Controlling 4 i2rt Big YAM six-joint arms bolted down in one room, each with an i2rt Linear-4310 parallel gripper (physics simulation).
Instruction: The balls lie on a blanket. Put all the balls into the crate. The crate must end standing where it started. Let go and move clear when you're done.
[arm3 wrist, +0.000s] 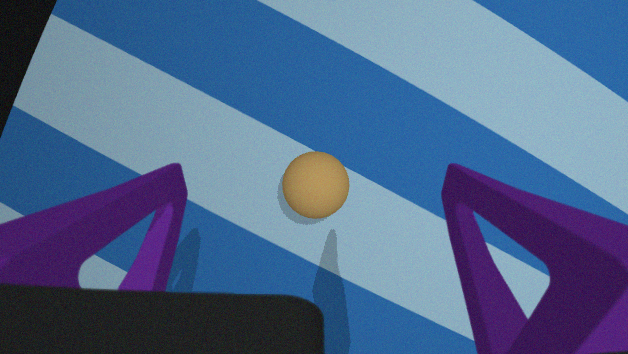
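Note:
An orange ball (315, 185) lies on the blanket (240, 45), which has blue and pale stripes, near the middle of the arm3 wrist view. The arm3 gripper (314, 182) is open, with its two purple fingers wide apart. The ball shows between and beyond the fingertips, smaller than the gap, and touches neither finger. The crate does not show in this view. The grippers of arm1, arm2 and arm4 do not show.
The blanket's edge runs down the upper left of the view, with a dark surface (20, 40) beyond it. Shadows of the gripper fall on the blanket below the ball and beside the left finger.

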